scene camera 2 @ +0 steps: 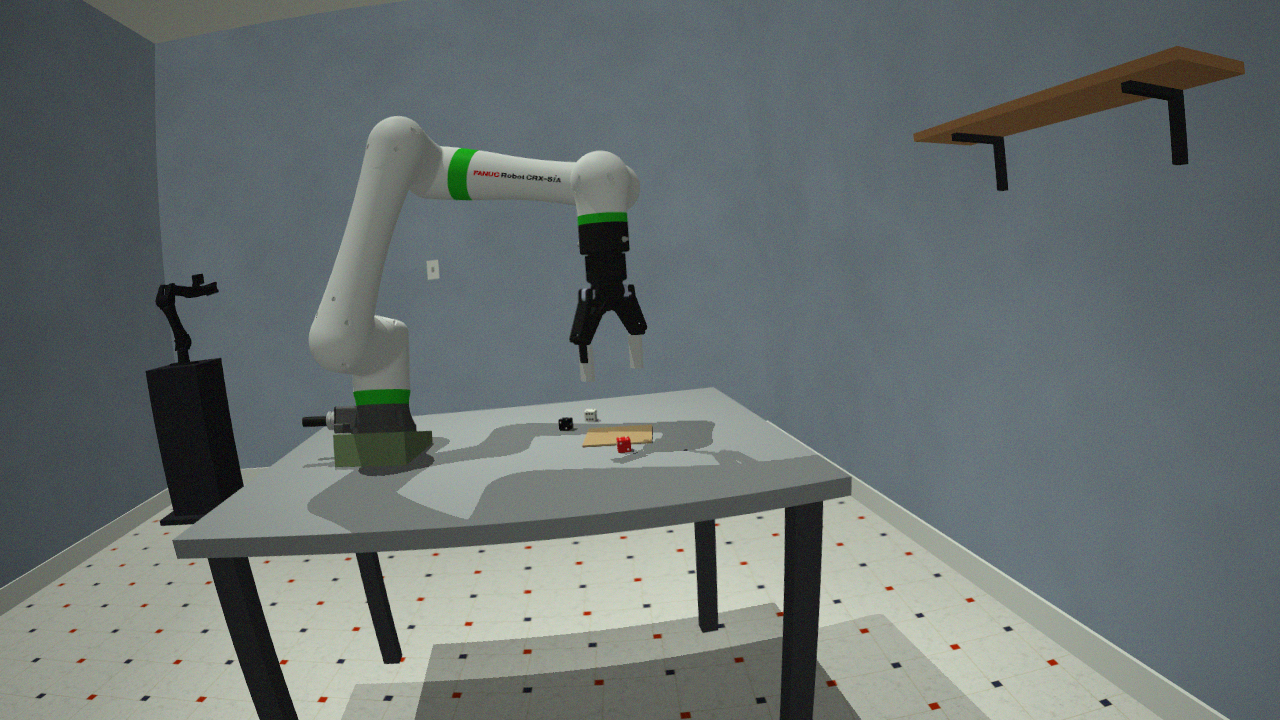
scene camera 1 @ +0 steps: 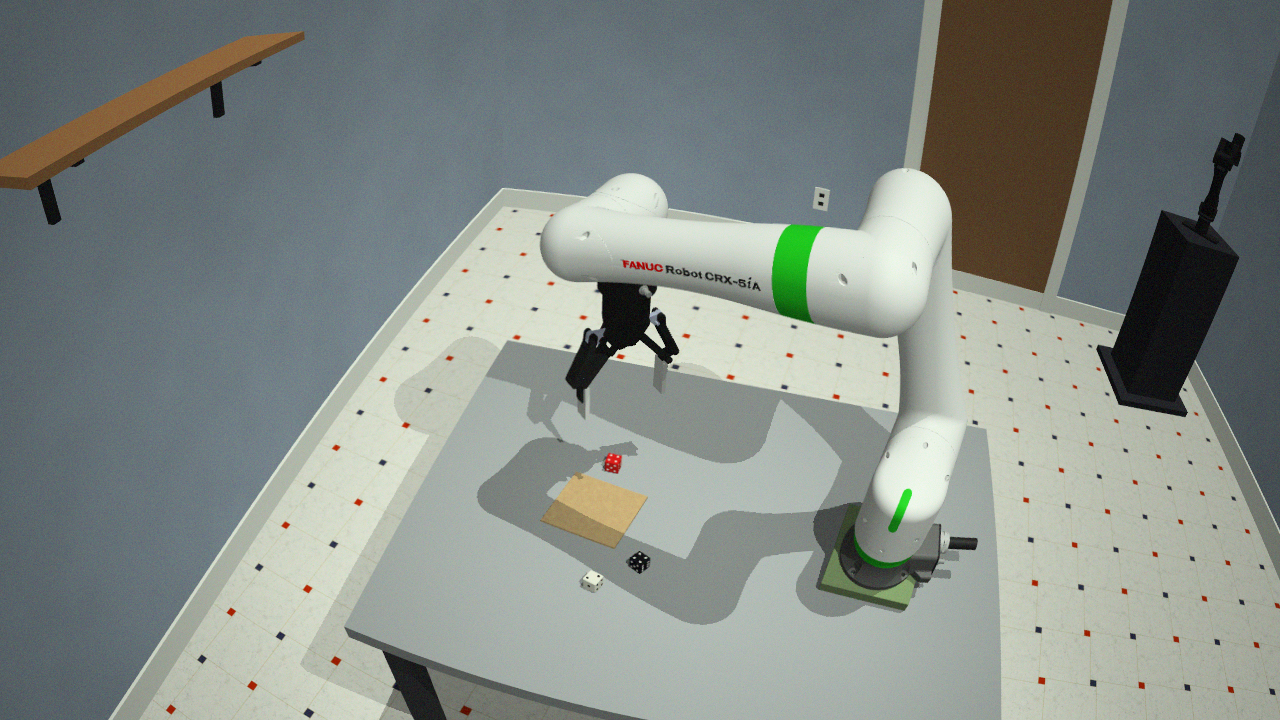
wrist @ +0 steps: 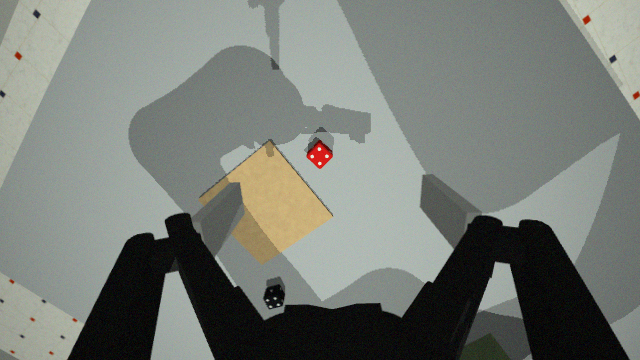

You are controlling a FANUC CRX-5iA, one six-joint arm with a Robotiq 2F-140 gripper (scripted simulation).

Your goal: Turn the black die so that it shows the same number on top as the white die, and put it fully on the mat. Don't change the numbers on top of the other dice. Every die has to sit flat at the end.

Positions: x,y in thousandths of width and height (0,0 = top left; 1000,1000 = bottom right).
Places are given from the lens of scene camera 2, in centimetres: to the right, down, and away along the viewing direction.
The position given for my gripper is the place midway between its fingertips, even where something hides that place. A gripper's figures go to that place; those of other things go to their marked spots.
my gripper (scene camera 2: 479,520): -5, 3, 120
tan mat (scene camera 2: 500,603): 0, 16, 133
